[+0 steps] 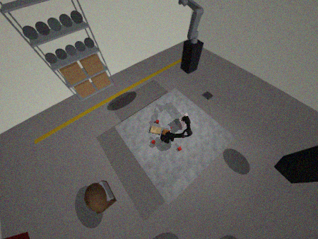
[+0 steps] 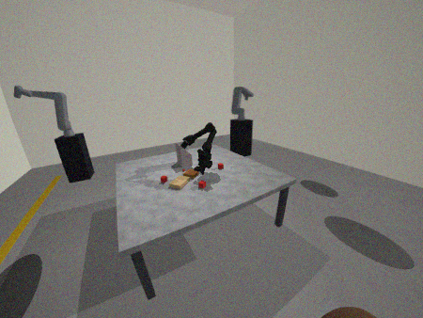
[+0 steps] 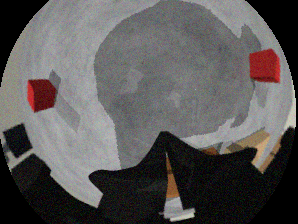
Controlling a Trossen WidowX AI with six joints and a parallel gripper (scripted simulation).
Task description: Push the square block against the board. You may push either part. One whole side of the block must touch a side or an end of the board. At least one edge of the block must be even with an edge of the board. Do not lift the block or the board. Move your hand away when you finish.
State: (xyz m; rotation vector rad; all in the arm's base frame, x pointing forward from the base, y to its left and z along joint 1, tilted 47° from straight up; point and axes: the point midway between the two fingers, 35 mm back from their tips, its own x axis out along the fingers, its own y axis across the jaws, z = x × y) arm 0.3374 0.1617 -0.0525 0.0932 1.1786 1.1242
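My gripper tip is now 50 mm past the square block, 90 mm to the left of it and 10 mm below it. From my gripper tip the other things lie so: tan board: 50 mm ahead, 220 mm to the right, 10 mm above.
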